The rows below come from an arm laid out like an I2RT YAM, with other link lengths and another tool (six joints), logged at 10 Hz.
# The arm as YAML. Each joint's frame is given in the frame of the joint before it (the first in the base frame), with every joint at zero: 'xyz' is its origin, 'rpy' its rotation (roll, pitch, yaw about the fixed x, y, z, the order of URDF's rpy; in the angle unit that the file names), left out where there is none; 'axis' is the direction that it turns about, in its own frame. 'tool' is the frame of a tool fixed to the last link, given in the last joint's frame.
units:
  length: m
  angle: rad
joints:
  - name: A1
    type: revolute
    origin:
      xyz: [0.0, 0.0, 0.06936]
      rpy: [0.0, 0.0, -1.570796]
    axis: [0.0, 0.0, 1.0]
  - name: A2
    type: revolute
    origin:
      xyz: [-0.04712, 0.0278, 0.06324]
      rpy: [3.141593, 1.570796, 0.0]
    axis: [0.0, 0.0, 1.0]
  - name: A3
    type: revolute
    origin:
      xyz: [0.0, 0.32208, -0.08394]
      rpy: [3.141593, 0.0, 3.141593]
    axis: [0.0, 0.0, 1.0]
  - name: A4
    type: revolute
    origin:
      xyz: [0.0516, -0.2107, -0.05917]
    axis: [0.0, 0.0, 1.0]
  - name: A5
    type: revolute
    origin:
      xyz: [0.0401, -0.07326, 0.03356]
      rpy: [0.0, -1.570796, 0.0]
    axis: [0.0, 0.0, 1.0]
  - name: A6
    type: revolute
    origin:
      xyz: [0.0, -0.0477, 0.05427]
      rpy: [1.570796, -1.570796, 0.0]
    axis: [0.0, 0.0, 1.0]
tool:
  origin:
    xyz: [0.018, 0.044, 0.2]
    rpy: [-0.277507, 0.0, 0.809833]
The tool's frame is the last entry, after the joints.
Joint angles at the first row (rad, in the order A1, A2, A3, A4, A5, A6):
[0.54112 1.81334 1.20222 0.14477 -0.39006 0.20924]
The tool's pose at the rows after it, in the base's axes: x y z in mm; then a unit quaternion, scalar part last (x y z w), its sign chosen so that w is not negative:
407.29 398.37 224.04 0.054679 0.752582 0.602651 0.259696
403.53 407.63 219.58 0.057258 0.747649 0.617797 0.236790
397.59 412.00 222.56 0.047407 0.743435 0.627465 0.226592
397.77 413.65 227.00 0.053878 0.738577 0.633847 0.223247
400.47 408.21 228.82 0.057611 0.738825 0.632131 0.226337
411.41 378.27 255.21 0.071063 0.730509 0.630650 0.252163
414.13 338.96 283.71 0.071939 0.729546 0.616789 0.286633
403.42 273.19 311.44 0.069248 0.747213 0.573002 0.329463
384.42 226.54 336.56 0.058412 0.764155 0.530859 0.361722
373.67 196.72 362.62 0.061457 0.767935 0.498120 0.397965
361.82 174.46 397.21 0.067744 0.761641 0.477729 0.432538
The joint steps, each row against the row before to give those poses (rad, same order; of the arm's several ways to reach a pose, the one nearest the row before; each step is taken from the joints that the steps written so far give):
[0.00078 0.00915 0.00000 0.03584 -0.02364 0.00420]
[-0.00003 0.03167 -0.00001 0.03284 -0.04732 0.03051]
[0.00002 0.00419 0.00036 0.01183 -0.03432 -0.00076]
[0.00000 -0.00036 0.00004 0.01181 -0.00611 0.02365]
[-0.01108 -0.00802 -0.00002 -0.00991 -0.00039 -0.00153]
[-0.05913 -0.07019 0.00347 -0.04848 -0.00382 -0.00419]
[-0.06942 -0.09920 0.01447 -0.10528 -0.00037 -0.05150]
[-0.11634 -0.14611 0.05454 -0.24870 0.00077 -0.13008]
[-0.08202 -0.10259 0.09692 -0.23843 0.01258 -0.12207]
[-0.03739 -0.06717 0.08848 -0.14306 0.05455 -0.04883]
[-0.02708 -0.04995 0.11253 -0.12357 0.04426 -0.01526]

